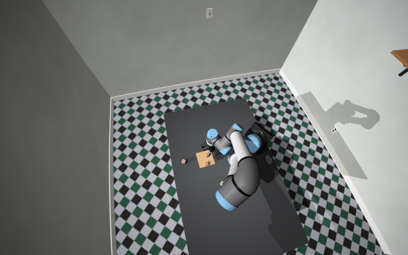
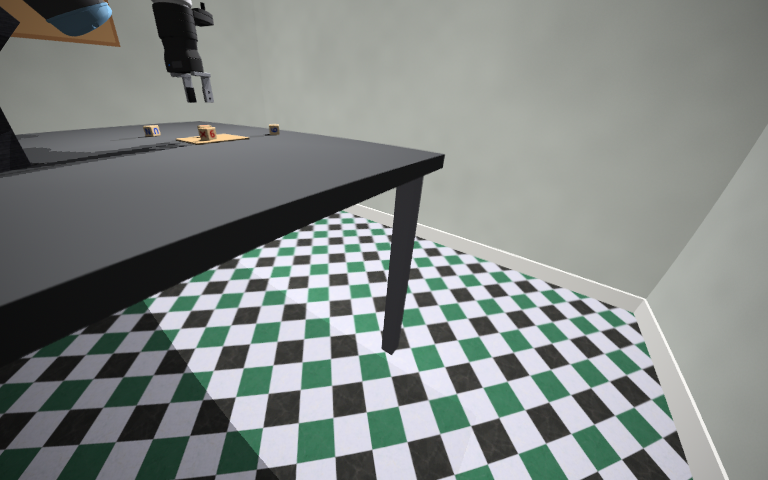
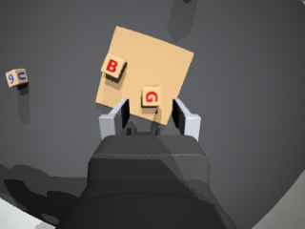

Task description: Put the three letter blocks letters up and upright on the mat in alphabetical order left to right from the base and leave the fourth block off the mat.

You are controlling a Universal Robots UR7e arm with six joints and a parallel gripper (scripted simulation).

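Right now the G block is 90 mm below my hand. The rest, counted from my hand: mat (10 mm ahead, 30 mm to the left, 110 mm below).
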